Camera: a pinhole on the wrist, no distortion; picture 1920 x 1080 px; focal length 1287.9 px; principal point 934.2 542.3 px. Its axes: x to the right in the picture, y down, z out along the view. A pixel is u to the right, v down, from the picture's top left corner.
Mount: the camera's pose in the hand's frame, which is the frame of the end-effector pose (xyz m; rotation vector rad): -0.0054 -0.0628 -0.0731 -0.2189 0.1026 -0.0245
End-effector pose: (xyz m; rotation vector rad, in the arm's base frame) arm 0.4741 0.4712 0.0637 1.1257 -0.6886 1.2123
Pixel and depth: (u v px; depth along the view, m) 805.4 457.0 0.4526
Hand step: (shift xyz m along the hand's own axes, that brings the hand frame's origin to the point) -0.0036 0.0071 0.3774
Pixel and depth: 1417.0 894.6 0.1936
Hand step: 0.0877 0.0280 0.0961
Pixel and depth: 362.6 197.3 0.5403
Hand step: -0.1894 -0.0791 0.5068
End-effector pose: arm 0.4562 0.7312 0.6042 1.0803 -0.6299 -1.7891
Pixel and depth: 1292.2 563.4 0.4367
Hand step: 0.1609 0.0340 0.3373
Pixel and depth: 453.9 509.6 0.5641
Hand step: -0.1560 0.0522 0.4985
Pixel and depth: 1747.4 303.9 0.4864
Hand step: 0.3496 -0.0567 0.3884
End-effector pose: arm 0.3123 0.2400 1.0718 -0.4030 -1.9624 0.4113
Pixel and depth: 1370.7 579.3 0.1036
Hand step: 0.0404 -0.0388 0.0234
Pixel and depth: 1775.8 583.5 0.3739
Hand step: 0.2767 0.0208 0.2631
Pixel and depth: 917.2 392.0 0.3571
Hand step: 0.0266 -0.0263 0.2832
